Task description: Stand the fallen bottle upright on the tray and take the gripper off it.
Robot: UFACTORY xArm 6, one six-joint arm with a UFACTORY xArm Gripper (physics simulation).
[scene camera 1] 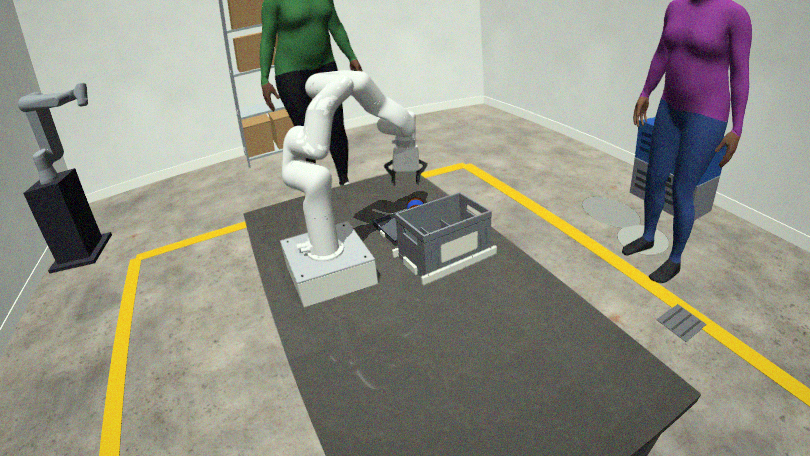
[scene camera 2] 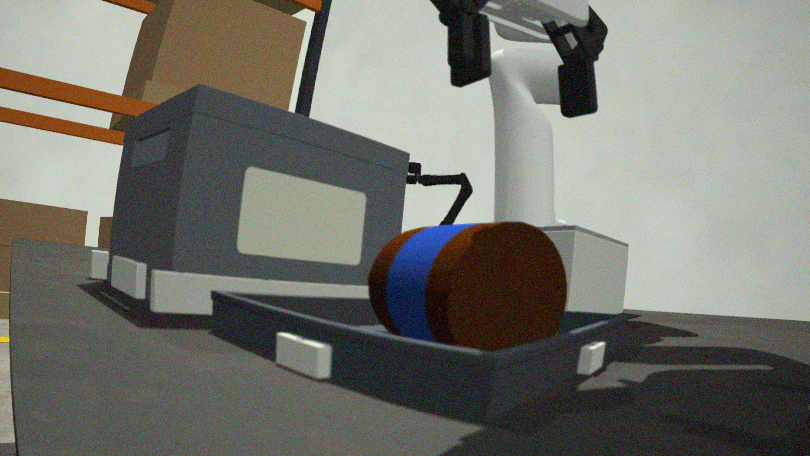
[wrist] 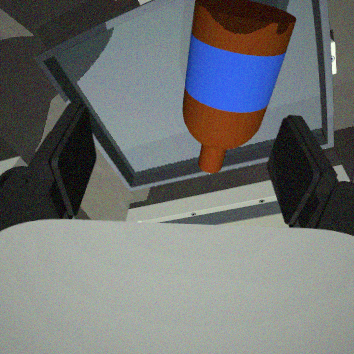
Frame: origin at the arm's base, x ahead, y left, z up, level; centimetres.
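Seen in the pictures: gripper, fingertip midpoint: (scene camera 1: 405, 183) (scene camera 2: 531, 99) (wrist: 184, 135); arm's base, origin of the base link: (scene camera 1: 325, 250).
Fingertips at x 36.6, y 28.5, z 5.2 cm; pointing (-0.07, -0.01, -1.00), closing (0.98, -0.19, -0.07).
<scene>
Offsets run from my fingertips to a thing's top centre. "spot": to the spot under its first point. Level surfaces: height alone.
A brown bottle with a blue band {dx +2.2, dy -4.8, dz -8.0 cm} (scene camera 1: 415, 203) (scene camera 2: 409, 277) (wrist: 234, 80) lies on its side in the dark, low-walled tray {dx -0.5, dy -5.6, dz -13.4 cm} (scene camera 1: 386, 227) (scene camera 2: 351, 352) (wrist: 135, 110). In the wrist view its neck points toward the gripper's side of the picture and reaches the tray's rim; its base is at the top. My gripper (scene camera 1: 406, 182) (scene camera 2: 524, 93) (wrist: 184, 135) is open and empty, above the bottle and apart from it. In the wrist view the neck tip shows between the two fingers. In scene camera 1 the crate hides much of the tray and bottle.
A grey crate {dx +4.5, dy -30.9, dz +1.6 cm} (scene camera 1: 419, 249) (scene camera 2: 209, 135) stands close beside the tray, with white strips (scene camera 1: 460, 266) (scene camera 2: 181, 291) along its base. White blocks {spot: dx +12.4, dy -2.0, dz -15.1 cm} (scene camera 2: 303, 355) touch the tray's outside. The arm's base box (scene camera 1: 334, 277) is nearby on the dark table {dz -15.9 cm} (scene camera 1: 481, 362). Two people stand beyond the table.
</scene>
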